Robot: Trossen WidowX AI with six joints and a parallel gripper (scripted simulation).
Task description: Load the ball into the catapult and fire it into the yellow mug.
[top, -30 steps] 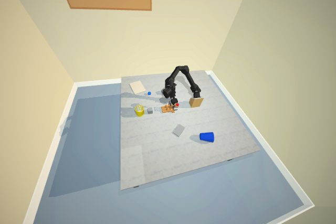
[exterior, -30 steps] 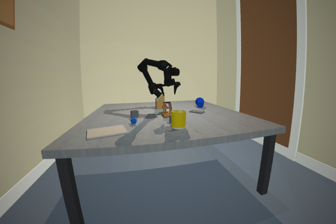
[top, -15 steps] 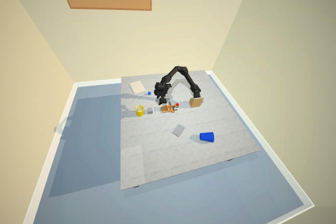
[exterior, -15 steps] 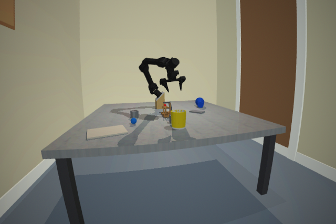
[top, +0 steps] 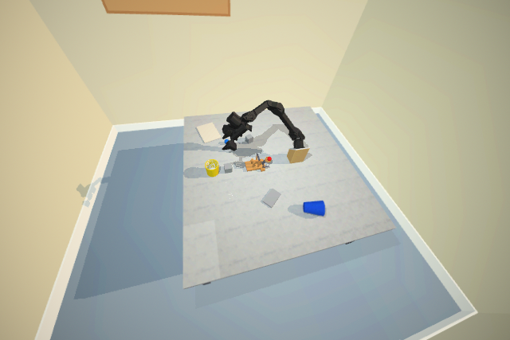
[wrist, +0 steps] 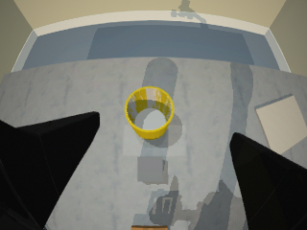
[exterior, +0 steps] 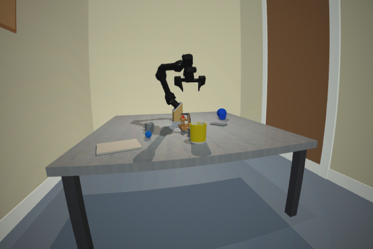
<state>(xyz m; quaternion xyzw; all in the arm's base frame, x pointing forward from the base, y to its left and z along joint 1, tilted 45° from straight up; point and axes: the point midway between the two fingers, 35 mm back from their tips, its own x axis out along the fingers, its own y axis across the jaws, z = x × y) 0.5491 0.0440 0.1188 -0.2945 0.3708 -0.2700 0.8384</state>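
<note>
The red ball is 330 mm behind my gripper tip, 210 mm below it and 40 mm to the left of it. Also, from my gripper tip: blue ball (250 mm below, 240 mm to the right, 80 mm behind); then yellow mug (240 mm below, 90 mm ahead, 10 mm to the left); then wooden catapult (260 mm behind, 220 mm below, 60 mm to the left).
</note>
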